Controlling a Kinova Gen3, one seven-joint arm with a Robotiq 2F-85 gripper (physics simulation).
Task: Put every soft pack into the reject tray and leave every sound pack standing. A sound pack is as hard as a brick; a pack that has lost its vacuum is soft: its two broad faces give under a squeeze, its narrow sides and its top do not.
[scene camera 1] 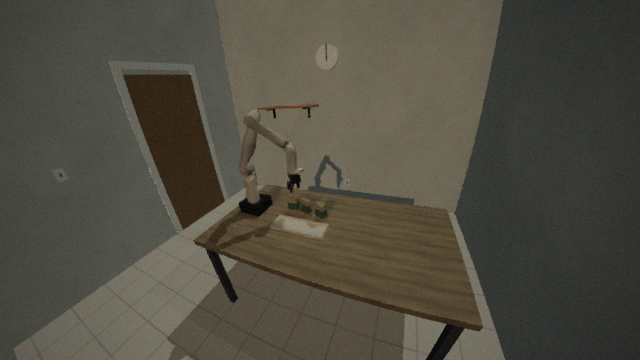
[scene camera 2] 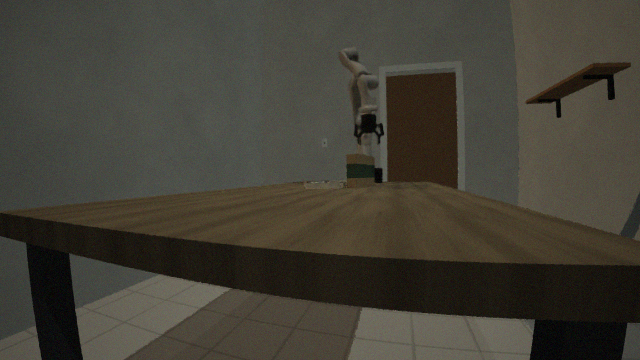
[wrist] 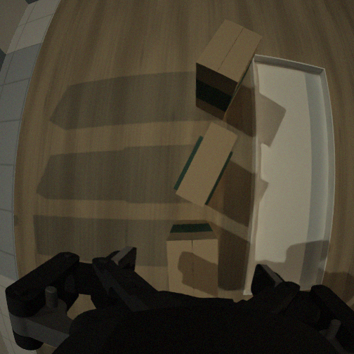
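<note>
Three tan packs with green bands stand in a row beside the white reject tray. The pack nearest the arm's base stands below my gripper, which is open and empty, high above it. In the wrist view this pack's near end is hidden by the gripper. The middle pack stands at a slant. The farthest pack stands close to the tray's far end and hides the others in scene camera 2. Softness cannot be seen.
The wooden table bears the packs and tray. The arm's black base stands at the table's left end. A wall shelf hangs behind. Long shadows fall from the packs across the wood.
</note>
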